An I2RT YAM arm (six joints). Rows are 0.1 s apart.
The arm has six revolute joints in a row. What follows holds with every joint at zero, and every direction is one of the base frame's. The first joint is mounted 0.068 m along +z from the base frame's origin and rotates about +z. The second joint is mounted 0.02 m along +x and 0.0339 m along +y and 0.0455 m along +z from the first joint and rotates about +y. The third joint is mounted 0.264 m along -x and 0.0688 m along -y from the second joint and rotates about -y. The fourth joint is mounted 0.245 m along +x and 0.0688 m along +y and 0.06 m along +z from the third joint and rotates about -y. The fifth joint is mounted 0.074 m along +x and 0.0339 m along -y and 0.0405 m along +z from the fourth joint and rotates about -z. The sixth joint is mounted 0.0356 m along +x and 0.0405 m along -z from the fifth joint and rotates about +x. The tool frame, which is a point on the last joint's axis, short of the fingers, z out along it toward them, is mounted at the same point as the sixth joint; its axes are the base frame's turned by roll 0, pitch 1.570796 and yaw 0 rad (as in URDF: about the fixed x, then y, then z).
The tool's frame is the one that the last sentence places.
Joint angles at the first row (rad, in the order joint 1, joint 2, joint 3, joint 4, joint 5, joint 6):
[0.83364 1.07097 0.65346 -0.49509 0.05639 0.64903]
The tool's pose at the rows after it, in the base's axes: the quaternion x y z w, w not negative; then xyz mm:
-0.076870, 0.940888, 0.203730, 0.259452, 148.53, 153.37, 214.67
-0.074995, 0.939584, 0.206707, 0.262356, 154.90, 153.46, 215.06
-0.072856, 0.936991, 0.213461, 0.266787, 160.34, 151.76, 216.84
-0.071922, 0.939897, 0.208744, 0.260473, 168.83, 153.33, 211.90
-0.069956, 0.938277, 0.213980, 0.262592, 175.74, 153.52, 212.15
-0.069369, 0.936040, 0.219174, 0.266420, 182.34, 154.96, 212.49
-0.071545, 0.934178, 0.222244, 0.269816, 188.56, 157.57, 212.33
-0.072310, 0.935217, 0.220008, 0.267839, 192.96, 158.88, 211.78
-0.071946, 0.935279, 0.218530, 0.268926, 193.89, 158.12, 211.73
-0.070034, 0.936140, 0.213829, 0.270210, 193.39, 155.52, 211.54
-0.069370, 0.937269, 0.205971, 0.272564, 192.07, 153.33, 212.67
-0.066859, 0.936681, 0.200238, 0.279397, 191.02, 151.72, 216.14
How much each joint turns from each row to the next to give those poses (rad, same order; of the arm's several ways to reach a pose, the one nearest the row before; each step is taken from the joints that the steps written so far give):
[-0.02593 0.01725 0.00759 0.02292 -0.01871 -0.01751]
[-0.02311 0.01790 0.00825 0.01895 -0.01399 -0.01461]
[-0.02605 0.00558 0.00546 0.01675 -0.01975 -0.01499]
[-0.02282 0.04439 0.00897 0.01862 -0.01416 -0.01532]
[-0.02204 0.02091 0.01018 0.02080 -0.01812 -0.01155]
[-0.01547 0.02283 0.01130 0.02431 -0.01319 -0.00953]
[-0.00938 0.02647 0.01301 0.02278 -0.00863 -0.01088]
[-0.00775 0.02130 0.01335 0.00137 -0.00426 -0.00782]
[-0.00460 0.00115 0.00060 0.00040 0.00072 -0.00408]
[-0.00604 -0.00769 -0.00466 -0.00681 0.00607 -0.00418]
[-0.00159 -0.01048 -0.00040 -0.01568 0.01415 -0.00530]
[0.00010 -0.01363 0.00419 -0.01282 0.01790 -0.00112]

